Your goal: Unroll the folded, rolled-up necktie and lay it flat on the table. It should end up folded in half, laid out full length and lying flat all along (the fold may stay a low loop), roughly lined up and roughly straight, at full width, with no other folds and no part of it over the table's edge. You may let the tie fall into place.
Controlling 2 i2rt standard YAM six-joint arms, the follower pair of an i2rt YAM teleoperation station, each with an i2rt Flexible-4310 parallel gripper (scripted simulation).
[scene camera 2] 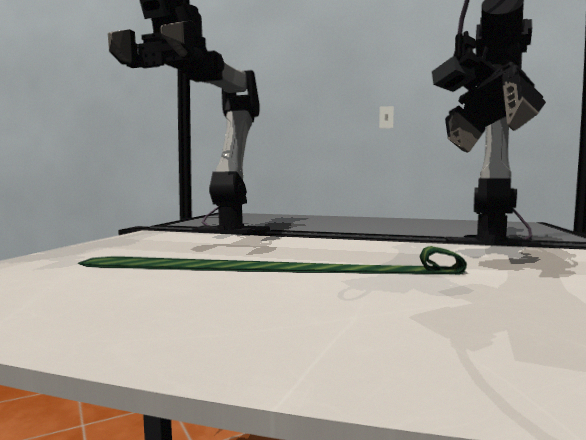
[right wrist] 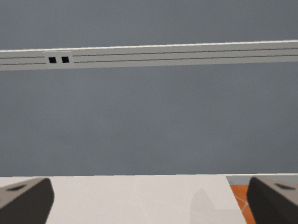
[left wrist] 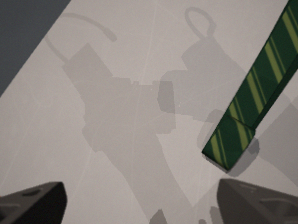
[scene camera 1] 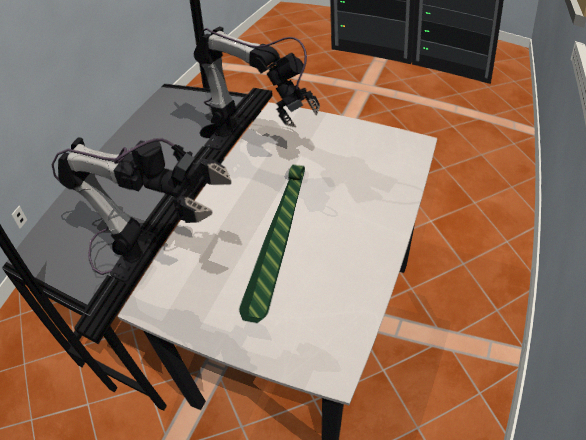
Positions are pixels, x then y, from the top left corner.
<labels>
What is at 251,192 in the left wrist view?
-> My left gripper.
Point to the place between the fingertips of my right gripper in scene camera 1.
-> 221,196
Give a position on a green striped necktie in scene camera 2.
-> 459,267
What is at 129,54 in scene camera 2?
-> My right gripper.
</labels>
